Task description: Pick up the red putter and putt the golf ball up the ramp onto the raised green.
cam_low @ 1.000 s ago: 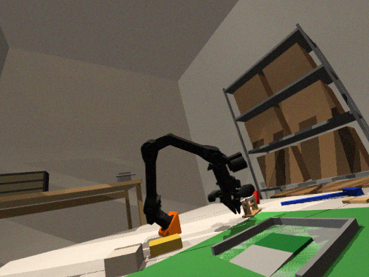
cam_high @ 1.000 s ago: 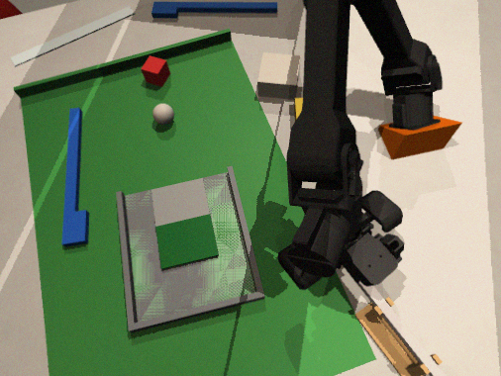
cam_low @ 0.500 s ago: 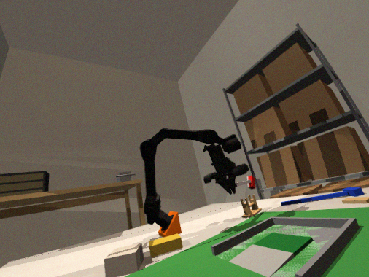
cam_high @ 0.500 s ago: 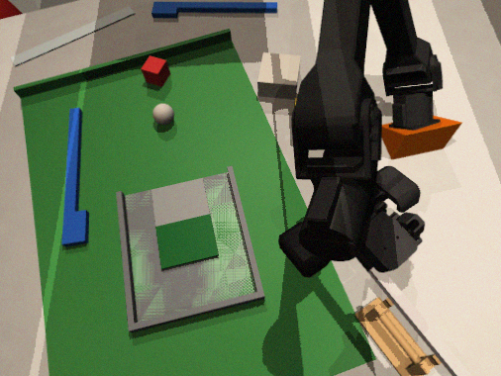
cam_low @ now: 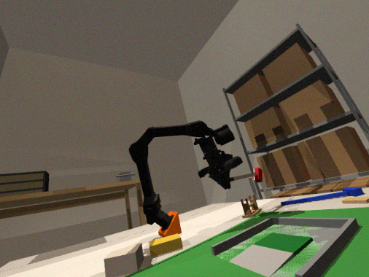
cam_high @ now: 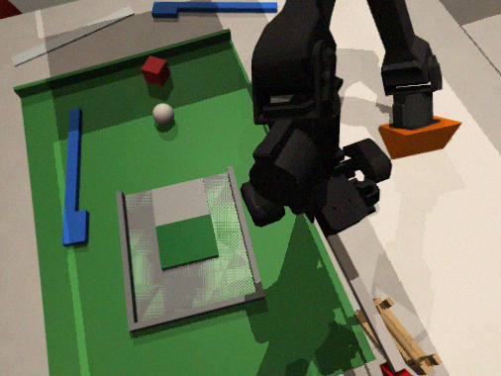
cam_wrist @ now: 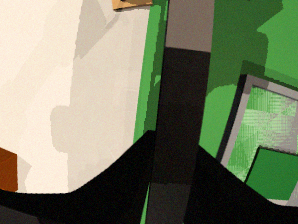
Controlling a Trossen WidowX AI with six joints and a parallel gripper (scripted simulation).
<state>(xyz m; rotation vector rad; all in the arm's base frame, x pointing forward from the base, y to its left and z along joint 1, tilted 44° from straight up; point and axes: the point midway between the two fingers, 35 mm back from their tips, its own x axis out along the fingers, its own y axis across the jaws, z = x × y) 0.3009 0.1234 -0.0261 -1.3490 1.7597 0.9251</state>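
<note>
The beige box is 120 mm behind my gripper tip, 360 mm to the right of it and 120 mm below it. Round my gripper tip: green mat 190 mm ahead, 190 mm to the right, 140 mm below; then wooden stand 50 mm behind, 180 mm to the left, 100 mm below; then white golf ball 130 mm ahead, 370 mm to the right, 110 mm below.
</note>
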